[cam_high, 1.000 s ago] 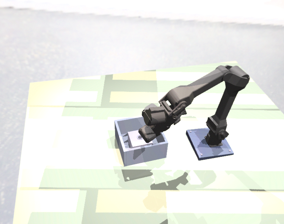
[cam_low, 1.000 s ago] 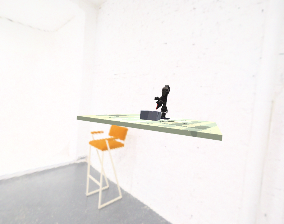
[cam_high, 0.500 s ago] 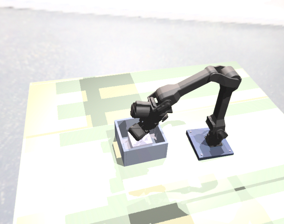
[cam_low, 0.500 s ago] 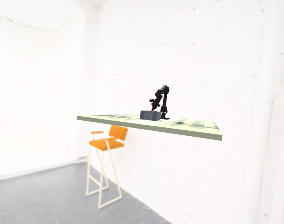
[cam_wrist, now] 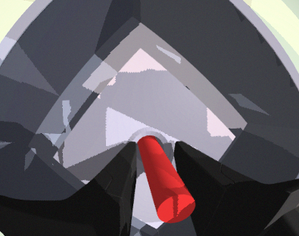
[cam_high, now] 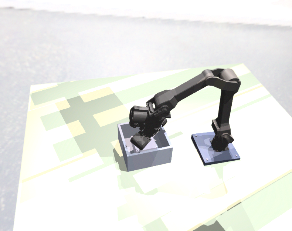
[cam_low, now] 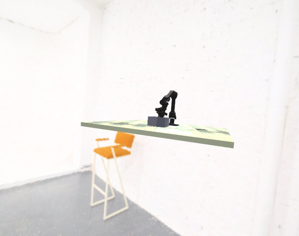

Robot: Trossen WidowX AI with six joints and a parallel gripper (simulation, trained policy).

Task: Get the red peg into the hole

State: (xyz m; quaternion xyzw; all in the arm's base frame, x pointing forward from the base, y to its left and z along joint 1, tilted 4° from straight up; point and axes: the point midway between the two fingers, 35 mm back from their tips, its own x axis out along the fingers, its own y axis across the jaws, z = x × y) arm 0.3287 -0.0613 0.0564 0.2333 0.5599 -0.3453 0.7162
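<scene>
The pale plate lies 20 mm below my gripper tip. Round my gripper tip: red peg 10 mm to the left; then grey-blue box 40 mm below.
</scene>
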